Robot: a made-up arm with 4 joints. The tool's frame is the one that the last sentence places.
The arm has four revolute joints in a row. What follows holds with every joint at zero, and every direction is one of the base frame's.
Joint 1 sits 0.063 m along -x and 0.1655 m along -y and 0.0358 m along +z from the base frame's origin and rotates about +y.
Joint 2 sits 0.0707 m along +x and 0.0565 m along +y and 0.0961 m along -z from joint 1 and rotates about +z.
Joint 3 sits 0.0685 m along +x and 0.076 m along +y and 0.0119 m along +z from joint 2 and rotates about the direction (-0.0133, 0.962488, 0.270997).
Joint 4 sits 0.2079 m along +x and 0.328 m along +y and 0.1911 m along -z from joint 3 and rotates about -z.
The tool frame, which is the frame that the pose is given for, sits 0.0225 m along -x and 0.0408 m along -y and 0.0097 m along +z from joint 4; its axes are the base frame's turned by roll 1.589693, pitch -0.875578 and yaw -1.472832 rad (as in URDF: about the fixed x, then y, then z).
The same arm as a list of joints. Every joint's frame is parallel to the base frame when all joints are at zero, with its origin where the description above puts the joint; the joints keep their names.
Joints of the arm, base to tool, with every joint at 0 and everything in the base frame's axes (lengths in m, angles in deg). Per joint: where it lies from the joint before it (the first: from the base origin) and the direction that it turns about. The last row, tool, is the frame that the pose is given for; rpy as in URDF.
joint 1: axis 0 1 0 xyz -0.063 -0.1655 0.0358
joint 2: axis 0 0 1 xyz 0.0707 0.0565 -0.0961
joint 3: axis -0.0133 0.962488 0.270997 xyz 0.0685 0.076 0.0119
joint 4: axis 0 0 -1 xyz 0.2079 0.328 -0.1911
tool: xyz -0.0225 -0.0408 0.0097 rpy 91.08 -50.17 -84.39

